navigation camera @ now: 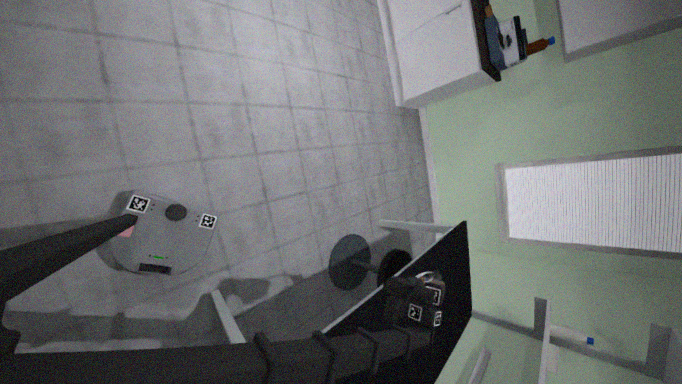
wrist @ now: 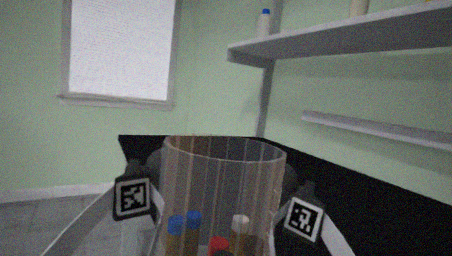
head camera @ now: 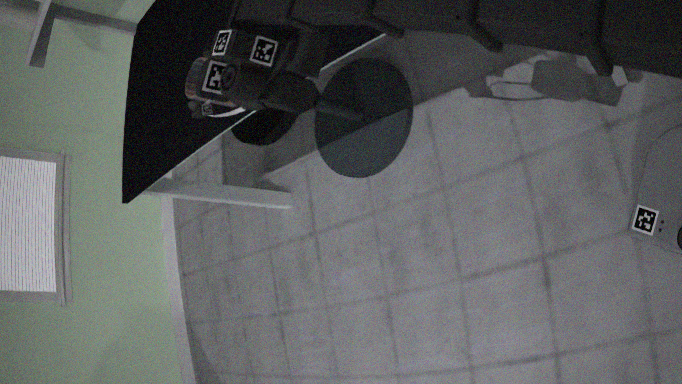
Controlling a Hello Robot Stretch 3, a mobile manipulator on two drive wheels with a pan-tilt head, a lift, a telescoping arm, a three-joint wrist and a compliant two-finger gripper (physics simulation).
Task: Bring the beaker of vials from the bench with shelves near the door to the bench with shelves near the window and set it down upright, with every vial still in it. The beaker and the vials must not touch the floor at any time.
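A clear beaker [head camera: 193,77] [wrist: 225,185] stands upright between my fingers. In the wrist view it holds vials with blue caps [wrist: 193,220], a white cap [wrist: 240,223] and a red cap [wrist: 218,245]. The lower part of the beaker is cut off. My gripper [head camera: 201,80] [wrist: 222,174] is shut on the beaker, with one finger on each side. It is over the black top of the bench with shelves [head camera: 160,125] [navigation camera: 457,280] [wrist: 380,200], near the end by the window. Whether the beaker's base touches the bench top is hidden.
A round stool seat [head camera: 364,145] [navigation camera: 347,257] is beside the bench's front edge, with a dark round one [head camera: 262,131] partly under it. A shelf [wrist: 340,40] is above the bench. A white cabinet [navigation camera: 440,55] stands along the wall. My base [navigation camera: 170,237] is on the tiled floor.
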